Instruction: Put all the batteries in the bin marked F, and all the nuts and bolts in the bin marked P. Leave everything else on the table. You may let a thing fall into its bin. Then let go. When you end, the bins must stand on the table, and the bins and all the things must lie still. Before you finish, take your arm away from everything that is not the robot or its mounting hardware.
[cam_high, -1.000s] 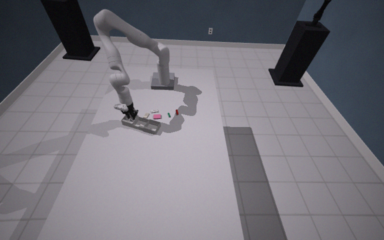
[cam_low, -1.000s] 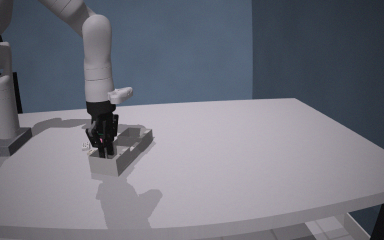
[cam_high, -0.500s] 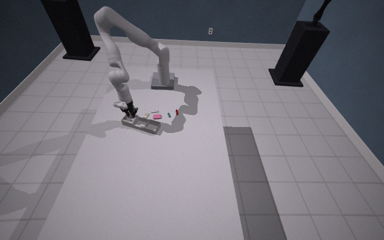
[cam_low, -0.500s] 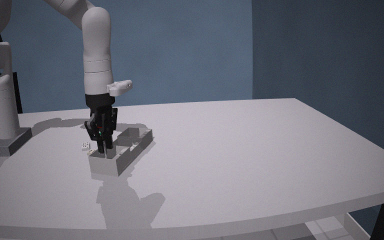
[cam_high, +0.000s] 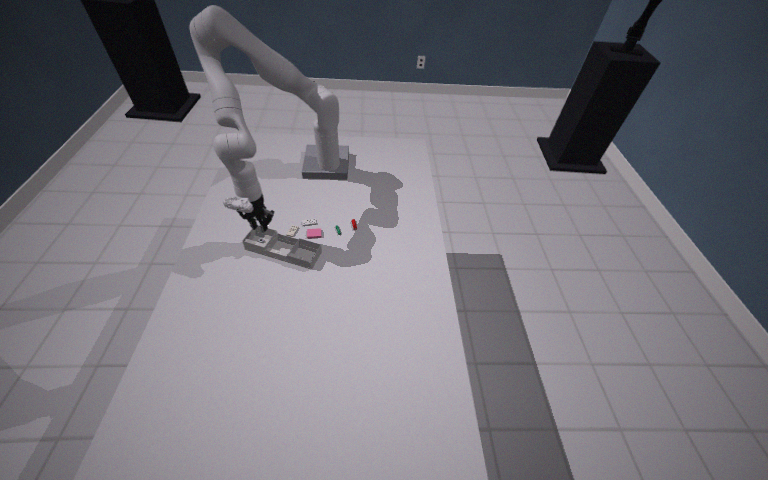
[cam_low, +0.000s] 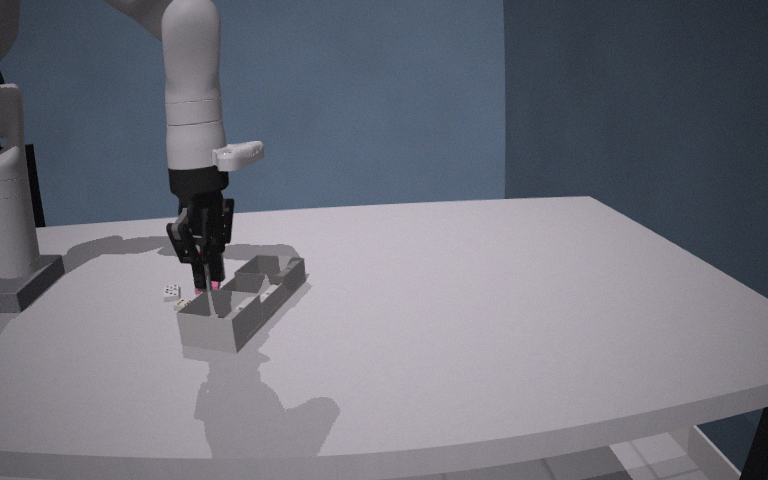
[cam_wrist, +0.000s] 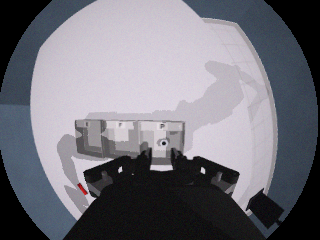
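The red battery lies 120 mm behind my hand, 310 mm to the left of it and 80 mm below it. The rest, counted from my hand: grey nut (10 mm to the right, 80 mm below); cream domino-like tile (60 mm behind, 90 mm to the left, 80 mm below); grey three-part bin (30 mm ahead, 80 mm to the left, 70 mm below).
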